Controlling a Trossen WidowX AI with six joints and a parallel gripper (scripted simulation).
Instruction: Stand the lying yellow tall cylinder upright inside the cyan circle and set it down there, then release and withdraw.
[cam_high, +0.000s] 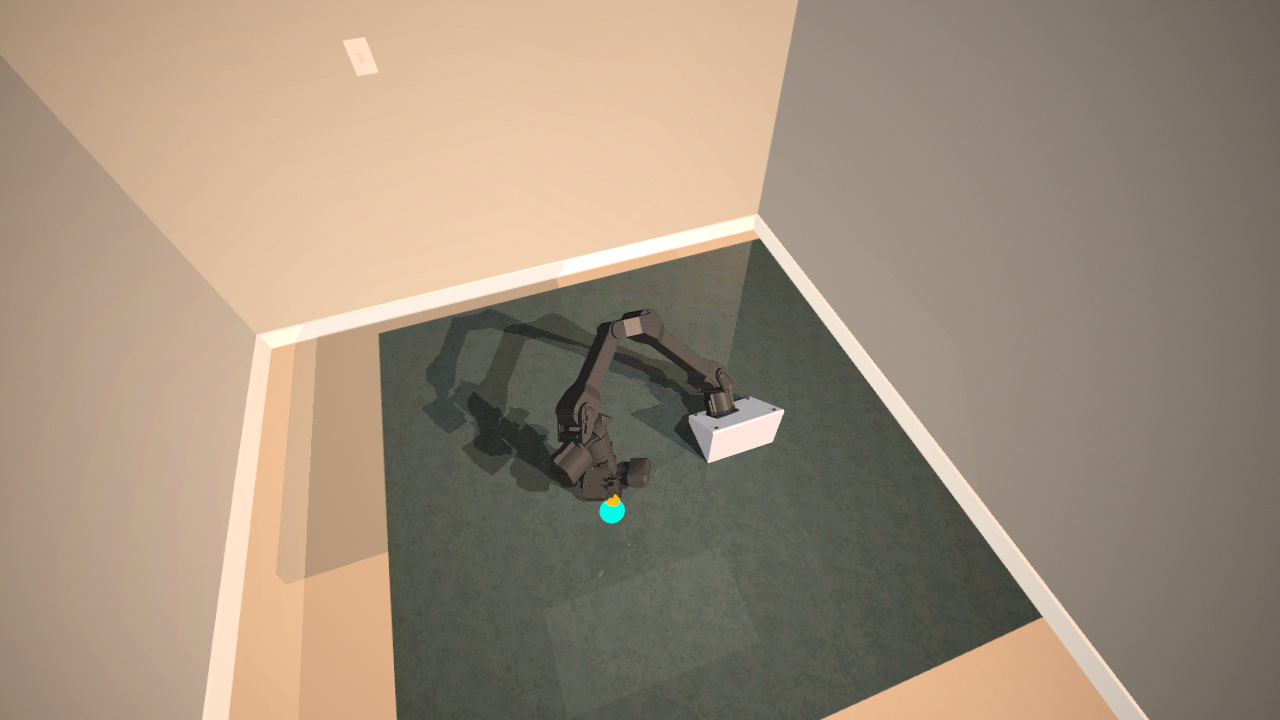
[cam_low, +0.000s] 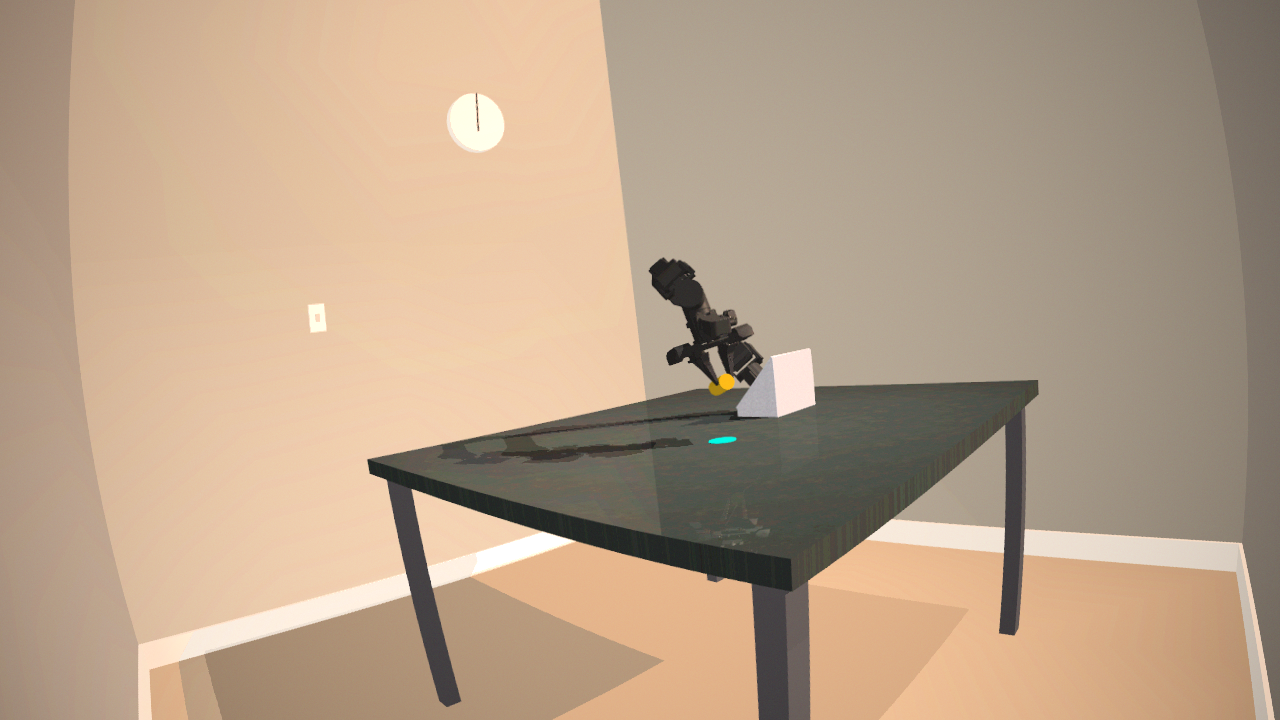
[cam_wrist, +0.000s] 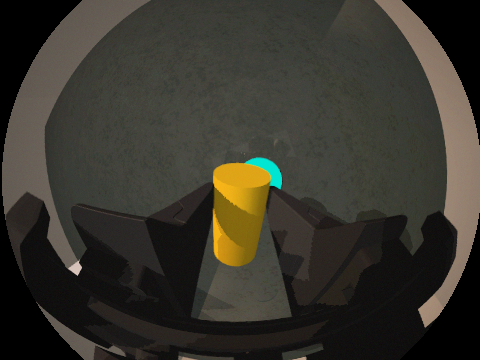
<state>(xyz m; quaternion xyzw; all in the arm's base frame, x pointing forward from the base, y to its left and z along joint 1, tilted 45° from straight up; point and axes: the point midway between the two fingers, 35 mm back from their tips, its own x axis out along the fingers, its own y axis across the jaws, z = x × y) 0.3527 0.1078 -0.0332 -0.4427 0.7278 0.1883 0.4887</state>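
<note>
My gripper tip is 12 cm above the cyan circle and 2 cm to the left of it. Round my gripper tip: yellow tall cylinder (2 cm to the right, 1 cm below, 1 cm behind).
</note>
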